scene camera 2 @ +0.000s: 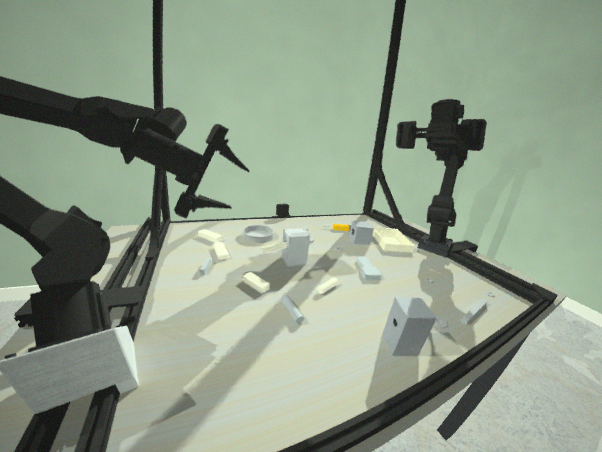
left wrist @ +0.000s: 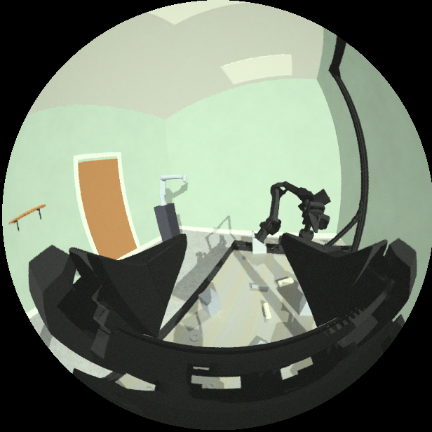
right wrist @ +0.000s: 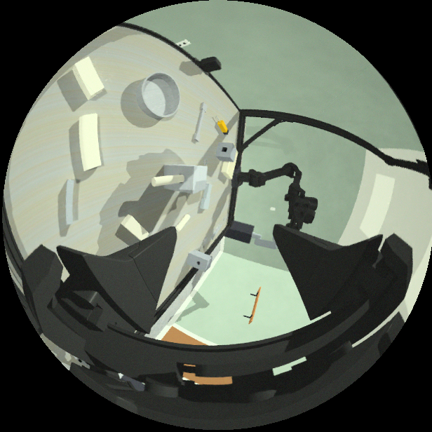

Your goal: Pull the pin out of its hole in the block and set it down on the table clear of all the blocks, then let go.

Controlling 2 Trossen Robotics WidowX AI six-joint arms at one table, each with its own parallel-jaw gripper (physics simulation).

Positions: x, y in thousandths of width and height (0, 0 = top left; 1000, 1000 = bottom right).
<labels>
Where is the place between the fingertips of the right gripper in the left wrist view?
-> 721, 557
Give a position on a grey block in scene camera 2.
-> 712, 705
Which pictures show the right gripper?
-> Scene camera 2, the left wrist view and the right wrist view: all of them.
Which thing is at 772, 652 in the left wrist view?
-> The left gripper.
</labels>
